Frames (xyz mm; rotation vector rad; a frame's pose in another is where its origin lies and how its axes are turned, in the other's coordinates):
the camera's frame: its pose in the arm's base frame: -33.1 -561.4 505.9 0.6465 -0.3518 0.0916
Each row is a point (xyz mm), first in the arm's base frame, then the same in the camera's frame.
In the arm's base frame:
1: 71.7 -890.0 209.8
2: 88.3 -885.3 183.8
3: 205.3 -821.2 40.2
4: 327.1 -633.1 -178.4
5: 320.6 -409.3 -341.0
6: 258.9 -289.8 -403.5
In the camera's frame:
1: 3.2 -451.6 -51.6
2: 9.6 -466.0 -78.5
3: 67.5 -519.7 -257.9
4: 100.7 -518.7 -569.2
5: 32.2 -432.4 -823.1
6: -50.4 -361.3 -923.6

